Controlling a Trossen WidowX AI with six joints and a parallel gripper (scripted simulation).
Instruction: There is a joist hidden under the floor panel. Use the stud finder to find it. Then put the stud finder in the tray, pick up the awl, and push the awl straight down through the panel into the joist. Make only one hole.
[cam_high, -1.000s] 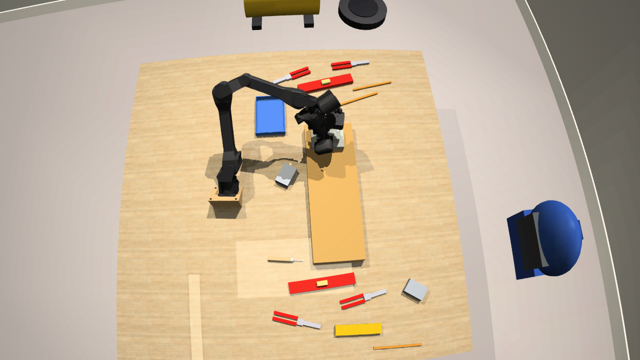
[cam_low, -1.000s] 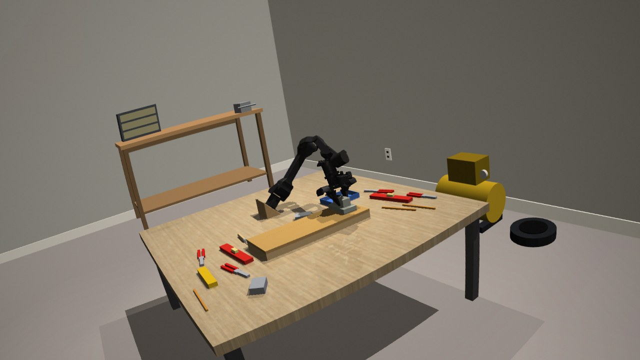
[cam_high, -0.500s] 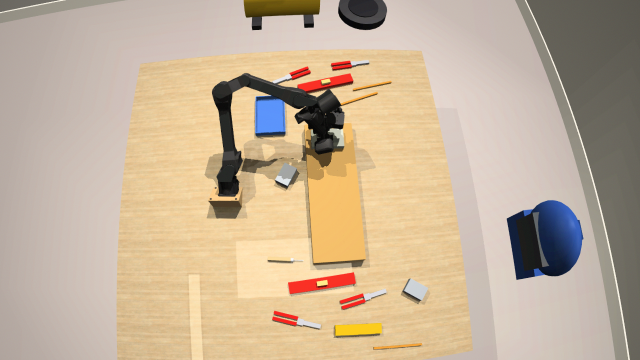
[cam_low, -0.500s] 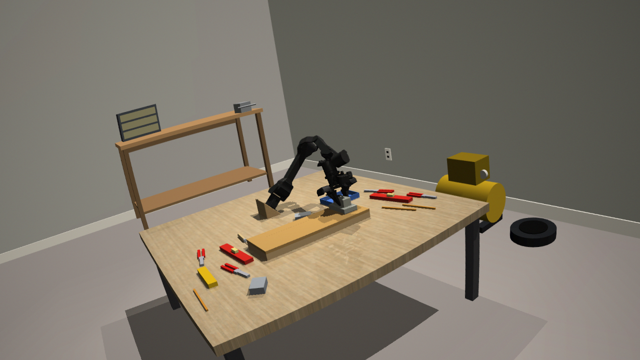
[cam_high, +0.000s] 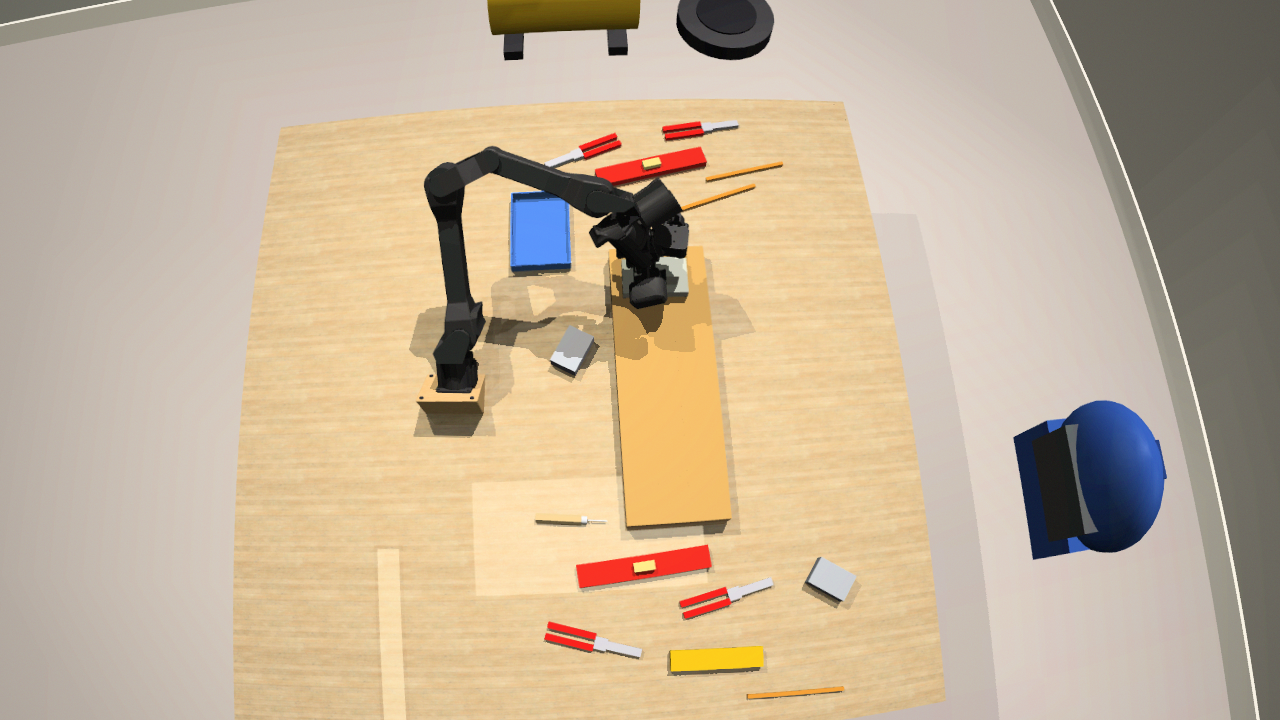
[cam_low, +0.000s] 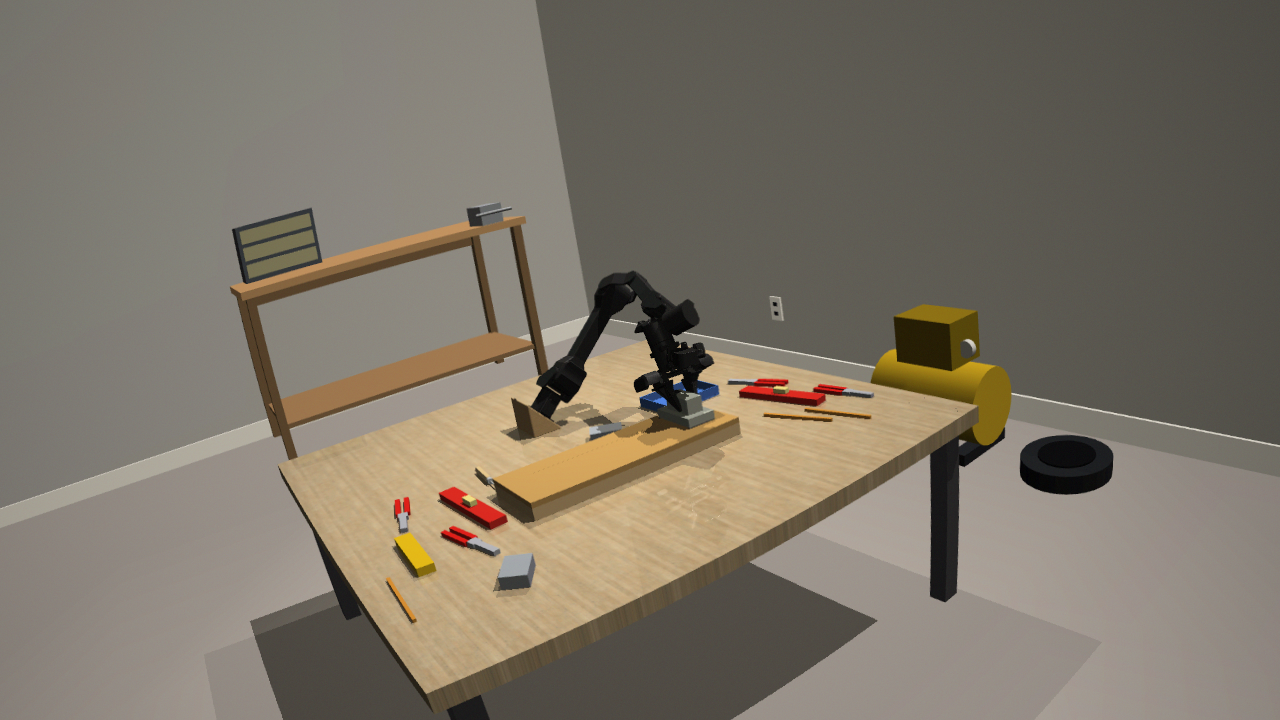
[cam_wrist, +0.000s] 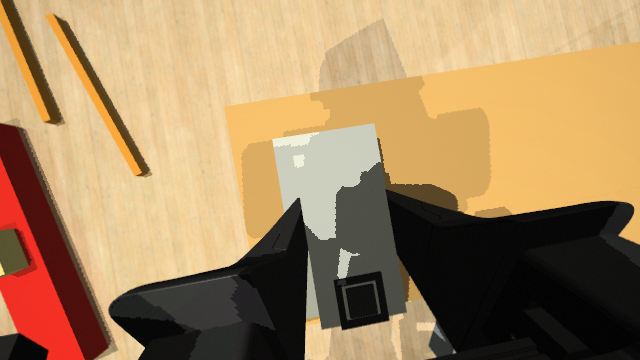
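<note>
My gripper tip is 30 mm past the stud finder and 20 mm below it. From my gripper tip the other things lie so: yellow block (110 mm ahead, 690 mm to the right, 60 mm below); awl (140 mm behind, 450 mm to the right, 60 mm below); blue tray (240 mm behind, 110 mm to the left, 50 mm below).
</note>
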